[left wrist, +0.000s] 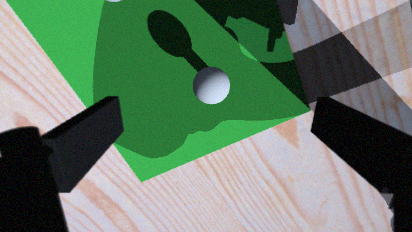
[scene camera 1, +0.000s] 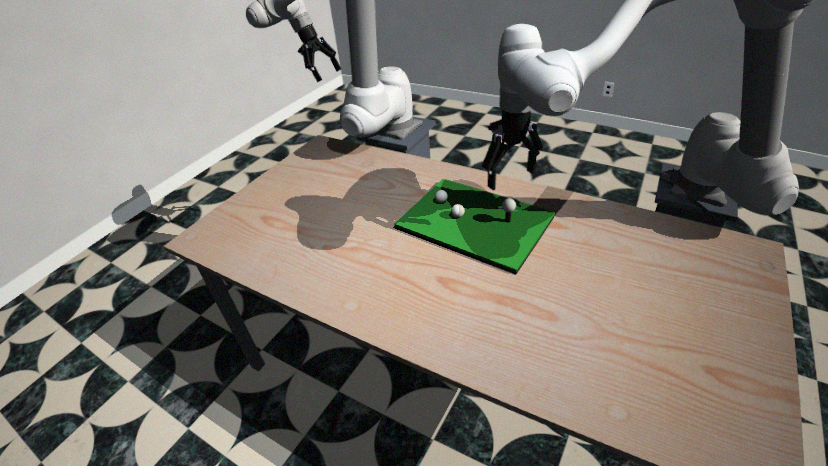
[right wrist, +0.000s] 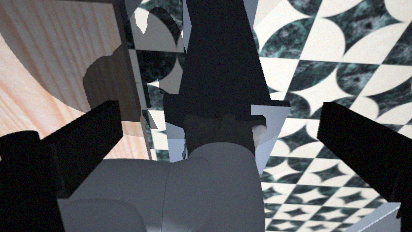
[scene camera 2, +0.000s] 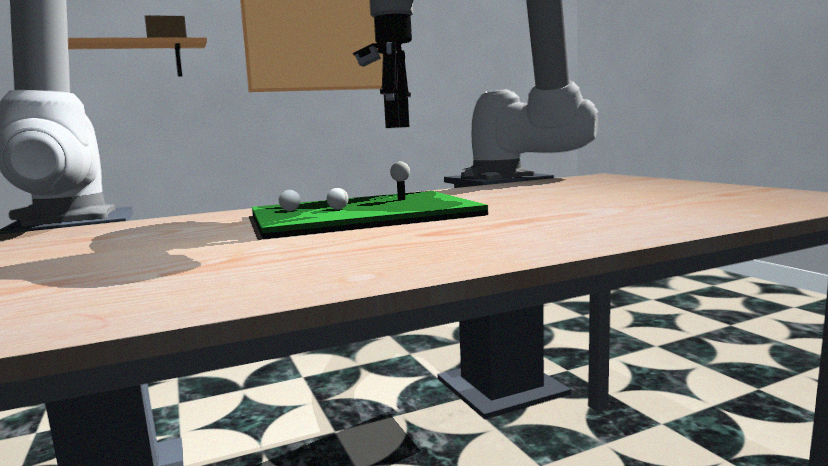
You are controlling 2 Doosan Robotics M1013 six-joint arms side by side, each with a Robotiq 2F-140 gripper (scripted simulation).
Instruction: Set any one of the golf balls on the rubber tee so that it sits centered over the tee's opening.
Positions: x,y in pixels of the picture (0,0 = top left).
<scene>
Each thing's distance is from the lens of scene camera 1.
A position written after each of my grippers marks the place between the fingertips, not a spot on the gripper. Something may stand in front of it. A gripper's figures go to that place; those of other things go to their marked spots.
my left gripper (scene camera 1: 511,179): 132 cm
my right gripper (scene camera 1: 329,75): 211 cm
green mat (scene camera 1: 484,232): 136 cm
</scene>
